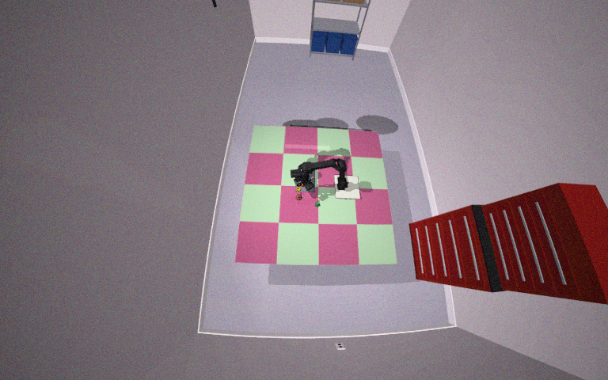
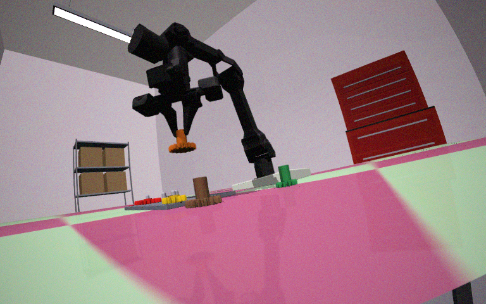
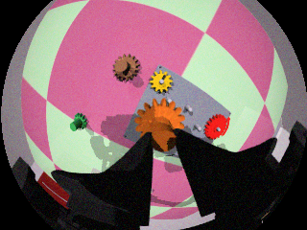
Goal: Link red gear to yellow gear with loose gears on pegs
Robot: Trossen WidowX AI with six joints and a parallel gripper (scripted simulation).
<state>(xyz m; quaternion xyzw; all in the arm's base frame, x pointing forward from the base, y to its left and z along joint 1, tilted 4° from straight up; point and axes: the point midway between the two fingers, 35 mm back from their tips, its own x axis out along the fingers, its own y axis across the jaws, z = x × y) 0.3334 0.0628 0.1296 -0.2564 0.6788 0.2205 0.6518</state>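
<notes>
My gripper tip is 1 cm past the grey board, 8 cm to the left of it and 13 cm above it. The rest, counted from my gripper tip: orange gear: 1 cm below; then brown gear: 3 cm ahead, 8 cm to the left, 12 cm below; then yellow gear: 4 cm ahead, 1 cm to the left, 12 cm below.
</notes>
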